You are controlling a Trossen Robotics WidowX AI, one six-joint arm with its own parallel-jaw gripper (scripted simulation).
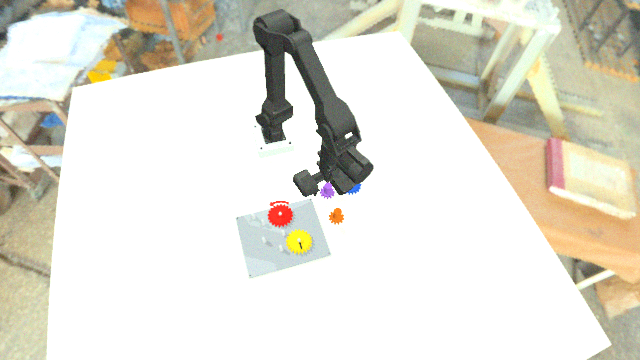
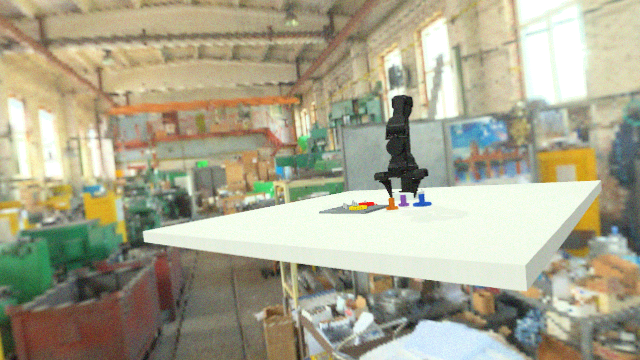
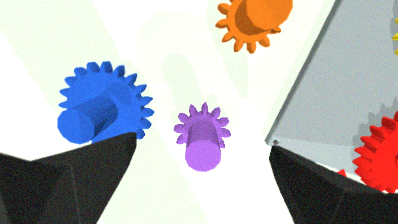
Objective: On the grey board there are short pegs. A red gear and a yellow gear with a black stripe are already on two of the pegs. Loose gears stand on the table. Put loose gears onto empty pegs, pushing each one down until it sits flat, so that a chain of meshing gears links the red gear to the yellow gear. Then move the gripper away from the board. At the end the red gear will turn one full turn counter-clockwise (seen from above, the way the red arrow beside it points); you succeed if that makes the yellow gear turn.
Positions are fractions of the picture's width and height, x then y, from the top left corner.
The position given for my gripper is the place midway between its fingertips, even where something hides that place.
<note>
My gripper (image 1: 0.51, 0.52) is open and holds nothing. I also see a purple gear (image 3: 0.51, 0.59) and a blue gear (image 3: 0.26, 0.46).
My gripper shows as well in image 3 (image 3: 0.51, 0.65).
</note>
